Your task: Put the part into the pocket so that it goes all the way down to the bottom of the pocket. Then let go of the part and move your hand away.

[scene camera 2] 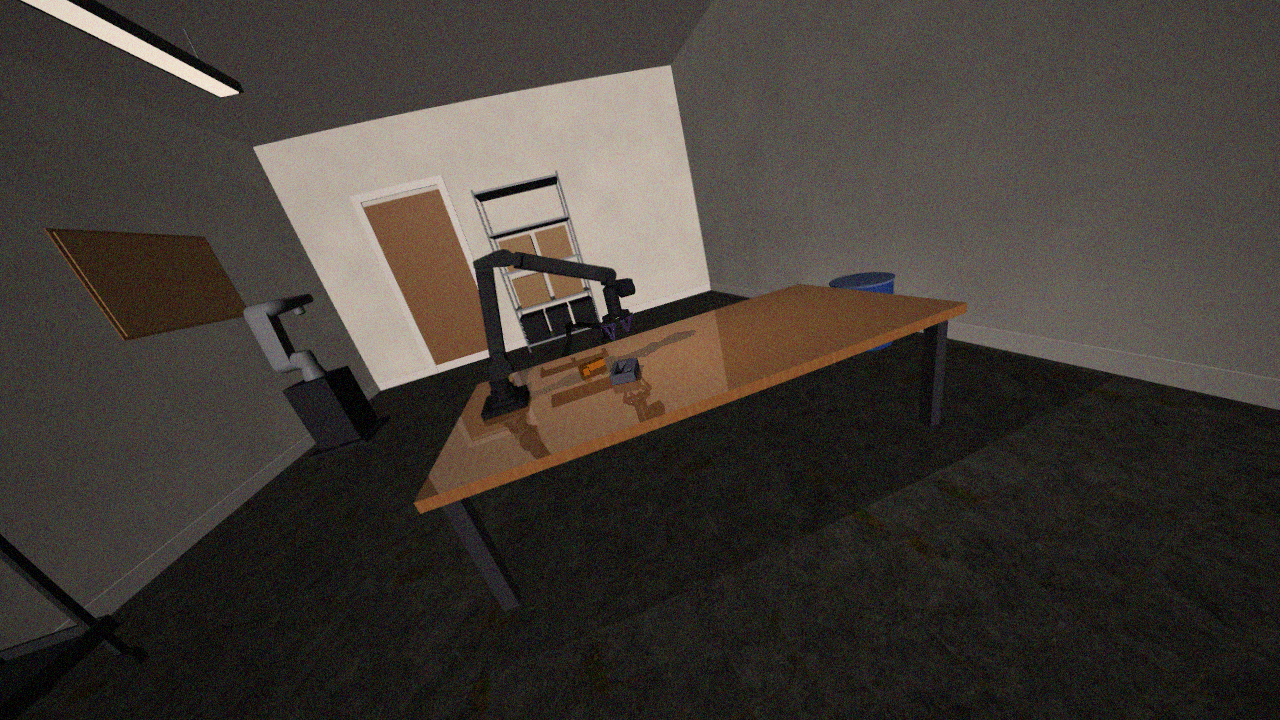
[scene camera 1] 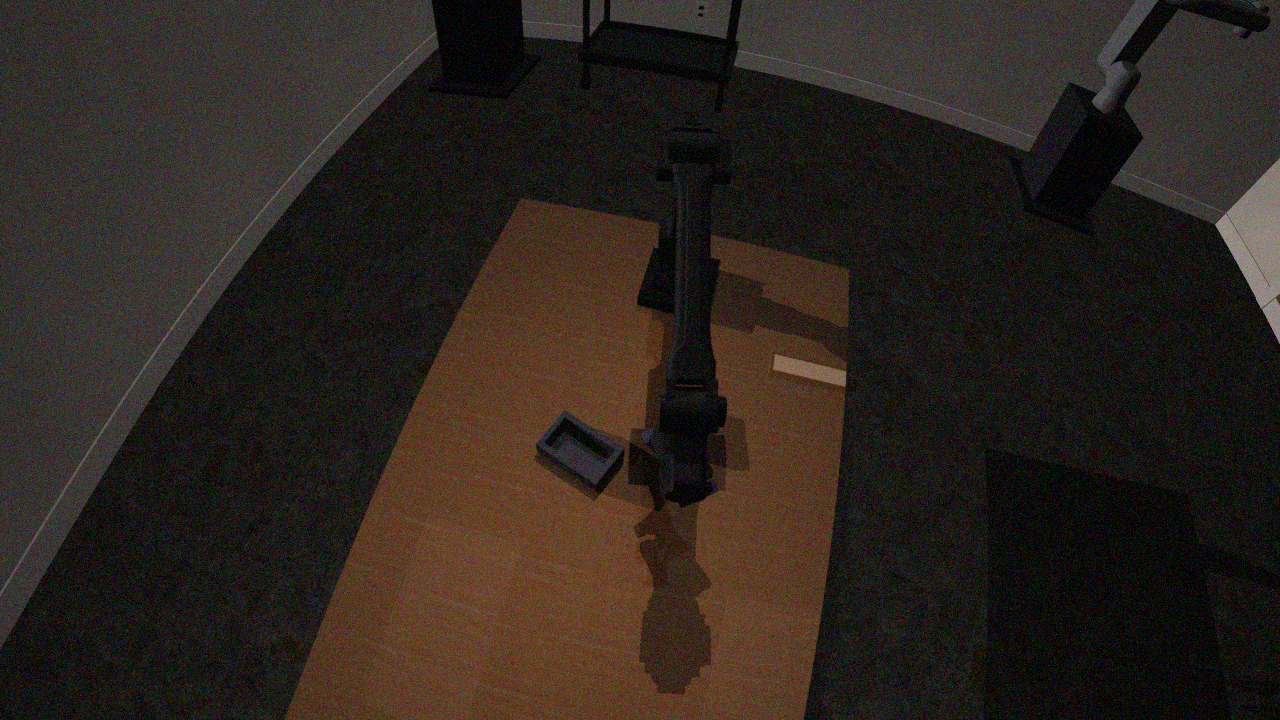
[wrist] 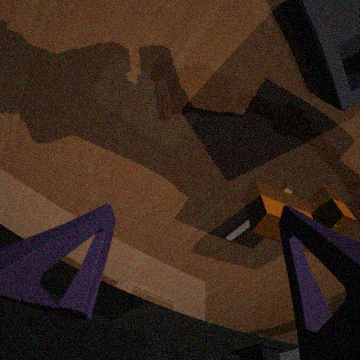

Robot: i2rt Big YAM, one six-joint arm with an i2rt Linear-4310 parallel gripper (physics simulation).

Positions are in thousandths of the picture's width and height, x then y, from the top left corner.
Scene:
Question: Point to a pocket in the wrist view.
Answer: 893,107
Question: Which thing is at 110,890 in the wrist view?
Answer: My gripper.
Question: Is my gripper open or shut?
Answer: Open.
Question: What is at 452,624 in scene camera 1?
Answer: A pocket.

